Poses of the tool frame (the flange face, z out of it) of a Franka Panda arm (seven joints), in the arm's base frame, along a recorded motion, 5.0 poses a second.
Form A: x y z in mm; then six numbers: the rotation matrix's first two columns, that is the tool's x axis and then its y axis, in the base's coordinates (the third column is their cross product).
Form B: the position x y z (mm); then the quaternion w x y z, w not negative. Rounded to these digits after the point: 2 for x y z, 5 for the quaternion.
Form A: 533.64 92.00 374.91 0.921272 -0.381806 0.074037 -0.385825 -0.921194 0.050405
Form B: 533.64 92.00 374.91 0.03200 0.97960 -0.19590 0.03139
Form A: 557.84 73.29 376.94 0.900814 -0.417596 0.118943 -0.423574 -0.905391 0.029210
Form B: 557.84 73.29 376.94 0.02717 0.97451 -0.21579 0.05501
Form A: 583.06 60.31 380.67 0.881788 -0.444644 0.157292 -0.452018 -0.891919 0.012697
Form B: 583.06 60.31 380.67 0.02449 0.96969 -0.23117 0.07527
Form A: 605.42 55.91 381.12 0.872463 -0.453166 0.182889 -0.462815 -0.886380 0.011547
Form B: 605.42 55.91 381.12 0.02747 0.96720 -0.23676 0.08782
